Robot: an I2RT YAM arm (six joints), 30 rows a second.
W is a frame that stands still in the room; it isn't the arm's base.
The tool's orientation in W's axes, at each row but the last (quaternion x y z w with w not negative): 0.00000 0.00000 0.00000 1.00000; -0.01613 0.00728 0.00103 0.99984; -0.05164 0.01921 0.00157 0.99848; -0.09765 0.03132 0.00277 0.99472; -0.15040 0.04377 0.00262 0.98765; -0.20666 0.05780 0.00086 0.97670
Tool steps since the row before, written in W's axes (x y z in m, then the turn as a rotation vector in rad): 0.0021 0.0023 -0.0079 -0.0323 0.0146 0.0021; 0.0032 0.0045 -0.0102 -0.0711 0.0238 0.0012; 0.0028 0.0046 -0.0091 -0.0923 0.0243 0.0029; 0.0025 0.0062 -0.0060 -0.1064 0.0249 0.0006; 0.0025 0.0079 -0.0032 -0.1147 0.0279 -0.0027; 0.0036 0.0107 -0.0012 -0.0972 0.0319 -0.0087
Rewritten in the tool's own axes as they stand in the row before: 0.0021 0.0023 -0.0079 -0.0323 0.0146 0.0021; 0.0034 0.0048 -0.0100 -0.0711 0.0239 0.0009; 0.0032 0.0055 -0.0085 -0.0923 0.0243 0.0019; 0.0029 0.0072 -0.0045 -0.1062 0.0255 -0.0011; 0.0027 0.0084 -0.0005 -0.1142 0.0295 -0.0041; 0.0035 0.0102 0.0036 -0.0963 0.0352 -0.0060
